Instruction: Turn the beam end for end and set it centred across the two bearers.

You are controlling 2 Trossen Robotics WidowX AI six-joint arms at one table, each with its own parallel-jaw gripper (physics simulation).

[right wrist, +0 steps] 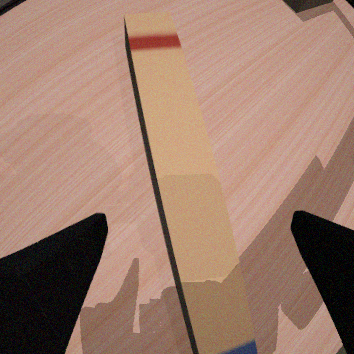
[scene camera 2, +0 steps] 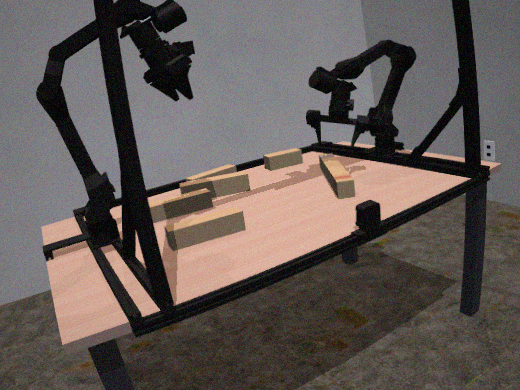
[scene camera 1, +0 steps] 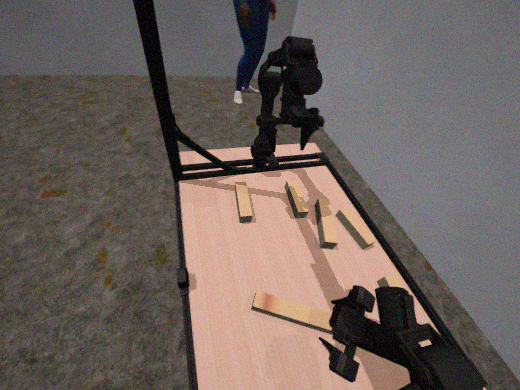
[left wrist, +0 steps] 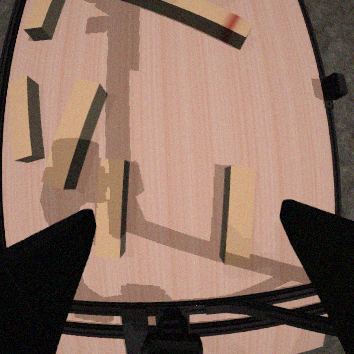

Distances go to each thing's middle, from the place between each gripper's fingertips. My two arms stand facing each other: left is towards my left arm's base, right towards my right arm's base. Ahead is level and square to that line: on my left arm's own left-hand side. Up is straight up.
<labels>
Right now my left hand is 40 cm to the left of the long beam point(scene camera 1: 265, 303), 28 cm above it and 1 cm past it.
I see my right gripper 70 mm above the long beam, 20 mm to the right of it and 10 mm past it.
</labels>
